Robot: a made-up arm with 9 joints. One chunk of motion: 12 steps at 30 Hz.
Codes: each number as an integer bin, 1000 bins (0 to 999) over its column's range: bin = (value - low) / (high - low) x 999, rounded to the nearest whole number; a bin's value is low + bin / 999 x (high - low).
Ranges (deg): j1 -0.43..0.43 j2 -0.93..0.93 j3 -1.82..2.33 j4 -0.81..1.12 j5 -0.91..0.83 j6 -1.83..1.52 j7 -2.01..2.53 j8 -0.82..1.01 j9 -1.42..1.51
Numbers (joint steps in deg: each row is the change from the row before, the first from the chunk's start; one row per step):
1: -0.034 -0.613 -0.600 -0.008 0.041 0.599 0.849 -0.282 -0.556
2: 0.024 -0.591 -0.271 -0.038 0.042 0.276 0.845 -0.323 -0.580
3: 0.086 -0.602 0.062 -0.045 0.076 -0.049 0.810 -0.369 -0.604
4: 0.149 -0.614 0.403 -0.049 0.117 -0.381 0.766 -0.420 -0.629
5: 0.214 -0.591 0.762 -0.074 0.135 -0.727 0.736 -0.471 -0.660
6: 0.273 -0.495 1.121 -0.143 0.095 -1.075 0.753 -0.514 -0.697
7: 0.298 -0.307 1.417 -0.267 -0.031 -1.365 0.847 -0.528 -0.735
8: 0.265 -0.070 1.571 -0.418 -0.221 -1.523 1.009 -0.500 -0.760
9: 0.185 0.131 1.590 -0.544 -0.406 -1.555 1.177 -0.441 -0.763
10: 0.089 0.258 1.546 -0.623 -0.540 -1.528 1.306 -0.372 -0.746
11: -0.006 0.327 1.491 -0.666 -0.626 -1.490 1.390 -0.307 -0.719
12: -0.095 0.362 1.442 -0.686 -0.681 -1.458 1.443 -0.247 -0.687
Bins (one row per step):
1: 460 170 294 415 546 724 629 294 295
2: 527 182 373 400 547 628 628 271 286
3: 599 176 453 396 566 531 621 246 278
4: 673 170 535 394 590 432 611 218 270
5: 748 182 622 381 600 329 604 191 259
6: 817 234 708 345 577 225 608 167 247
7: 846 335 779 281 505 139 629 159 234
8: 807 462 816 203 396 92 664 175 225
9: 714 570 821 138 289 82 701 207 224
10: 603 638 810 97 212 90 730 245 230
11: 493 675 797 75 163 101 748 280 239
12: 389 694 785 64 131 111 760 313 250

